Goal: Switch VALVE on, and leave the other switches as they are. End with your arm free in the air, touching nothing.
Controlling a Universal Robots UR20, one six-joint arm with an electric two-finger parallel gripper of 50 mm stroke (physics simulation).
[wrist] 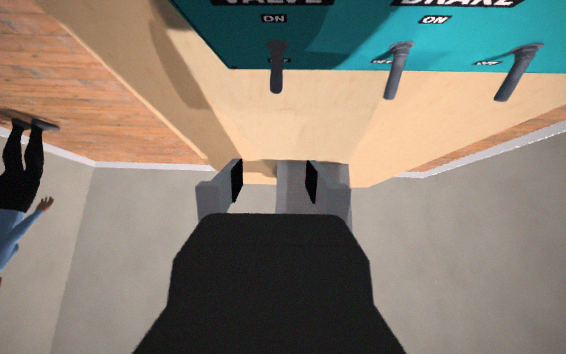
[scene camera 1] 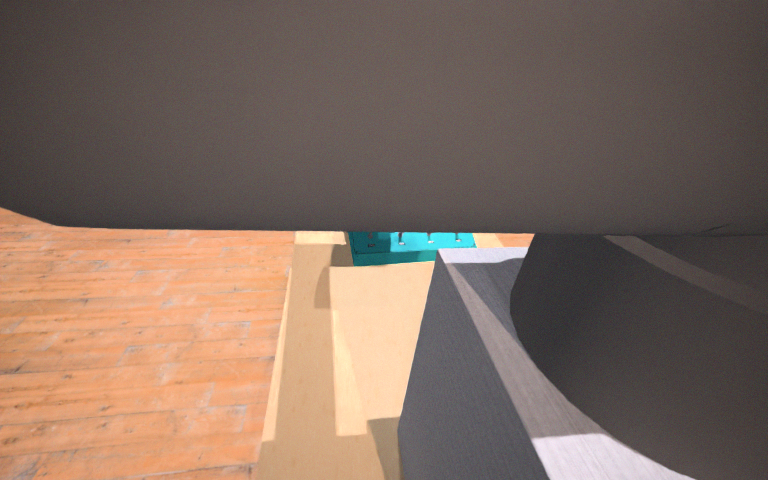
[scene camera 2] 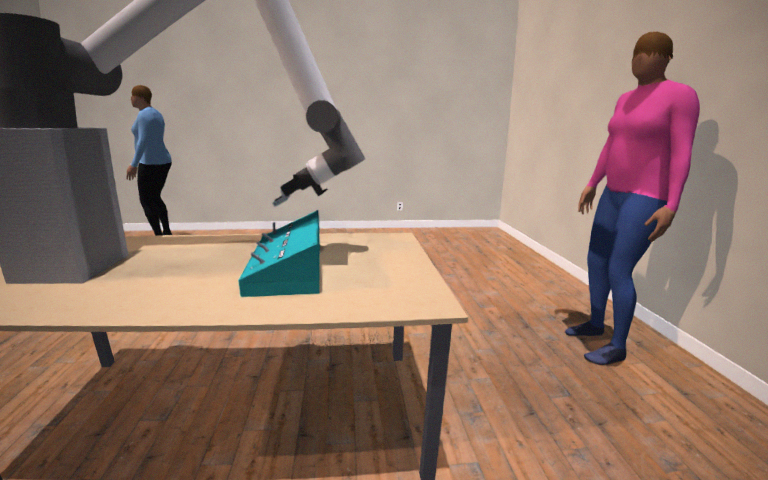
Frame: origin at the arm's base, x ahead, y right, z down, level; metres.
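Seen in the pictures: gripper, fingertip midpoint: [wrist: 274, 172] [scene camera 2: 274, 203]; arm's base, link origin: [scene camera 1: 640, 340] [scene camera 2: 38, 127].
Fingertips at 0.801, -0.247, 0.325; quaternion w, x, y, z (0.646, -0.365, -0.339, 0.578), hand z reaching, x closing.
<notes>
Offsets run from my fingertips to a thing's top centre, as dx, dy, dz. Level surfaces: height alone.
The teal switch panel [scene camera 1: 396, 258] [scene camera 2: 291, 274] [wrist: 335, 30] stands on the table. The VALVE lever @(-0.010, +0.000, +0.081) [scene camera 2: 274, 228] [wrist: 276, 70] is the farthest one in scene camera 2 and stands nearly upright there, at a different tilt from the others. In the wrist view it overlaps its OFF label, below the ON label. The BRAKE lever @(-0.003, +0.120, +0.092) [scene camera 2: 267, 236] [wrist: 397, 72] and another lever @(+0.017, +0.238, +0.092) [scene camera 2: 262, 246] [wrist: 517, 74] lean down the slope toward the arm's base. My gripper [scene camera 2: 280, 199] [wrist: 274, 172] is open and empty, in the air above the panel, apart from the levers. Scene camera 1 is largely blocked by the arm.
The grey pedestal [scene camera 2: 45, 209] carries the arm on the wooden table @(dz +0.221) [scene camera 2: 198, 308]. A person in blue [scene camera 2: 150, 135] stands beyond the table. A person in pink [scene camera 2: 651, 147] stands at the right. Walls surround the scene.
</notes>
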